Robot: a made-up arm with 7 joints.
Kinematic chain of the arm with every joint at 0, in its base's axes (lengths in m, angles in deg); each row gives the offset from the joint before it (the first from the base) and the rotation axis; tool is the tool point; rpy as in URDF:
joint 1: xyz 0 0 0.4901 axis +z
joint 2: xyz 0 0 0 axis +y
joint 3: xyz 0 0 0.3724 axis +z
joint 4: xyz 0.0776 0 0 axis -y
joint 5: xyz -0.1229 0 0.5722 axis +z
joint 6: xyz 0 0 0 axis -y
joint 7: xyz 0.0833 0 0 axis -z
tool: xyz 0 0 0 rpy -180 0 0
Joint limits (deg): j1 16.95..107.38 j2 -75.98..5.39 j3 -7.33..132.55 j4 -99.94..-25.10 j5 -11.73..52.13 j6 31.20..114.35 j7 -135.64..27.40
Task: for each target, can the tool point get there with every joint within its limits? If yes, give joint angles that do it. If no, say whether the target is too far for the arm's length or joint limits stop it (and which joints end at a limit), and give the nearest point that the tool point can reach.
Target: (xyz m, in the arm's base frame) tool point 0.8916 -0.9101 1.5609
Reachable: no: too far | nearest point 0.2968 -0.6942 1.1989 | short by 0.729 m
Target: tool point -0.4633 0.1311 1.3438
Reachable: yes | joints 35.02 -44.59 43.88 -51.81 4.15 50.87 -96.89
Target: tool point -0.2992 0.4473 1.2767
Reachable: yes | joints 73.31 -10.80 40.08 -66.69 9.53 64.15 -100.16
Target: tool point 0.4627 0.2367 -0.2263
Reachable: no: joint limits stop it (at a limit: joint 2, joint 4, joint 6) | nearest point 0.6404 0.3276 0.7407 | short by 0.987 m
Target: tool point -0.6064 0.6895 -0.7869
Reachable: no: too far | nearest point -0.6050 0.3591 0.0761 | short by 0.924 m
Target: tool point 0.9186 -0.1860 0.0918
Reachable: no: joint limits stop it (at a limit: joint 1, joint 2, joint 3, joint 4, joint 5, joint 6) | nearest point 0.7113 0.1093 0.7428 | short by 0.744 m
